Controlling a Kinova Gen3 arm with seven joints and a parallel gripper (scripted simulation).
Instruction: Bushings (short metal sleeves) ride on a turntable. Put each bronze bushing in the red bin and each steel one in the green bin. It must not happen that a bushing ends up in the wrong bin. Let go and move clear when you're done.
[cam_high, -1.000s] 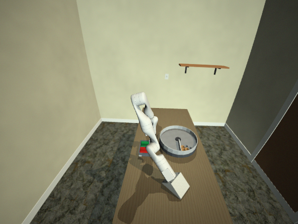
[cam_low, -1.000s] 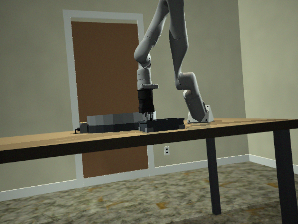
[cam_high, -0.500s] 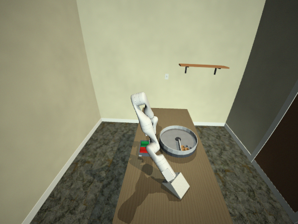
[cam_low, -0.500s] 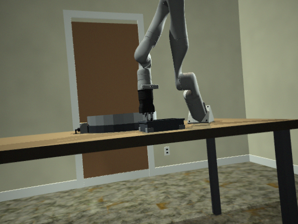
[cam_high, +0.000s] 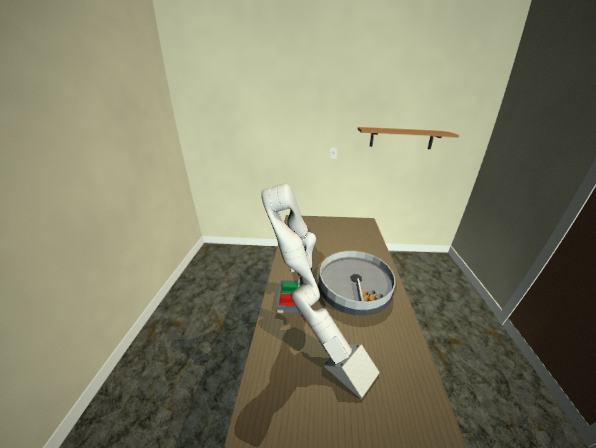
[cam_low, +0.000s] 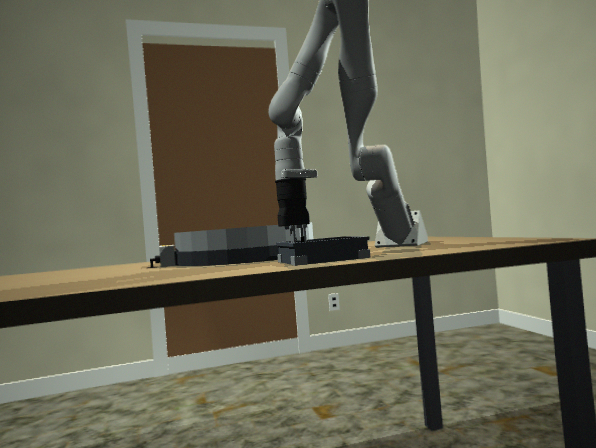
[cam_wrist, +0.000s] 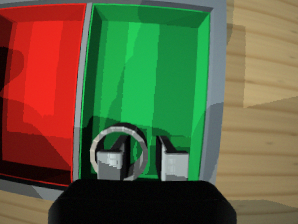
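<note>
The bin tray lies 5 cm behind my hand, 3 cm to the left of it and 2 cm below it. Also, from my hand: grey turntable (13 cm ahead, 30 cm to the right, 1 cm above).
</note>
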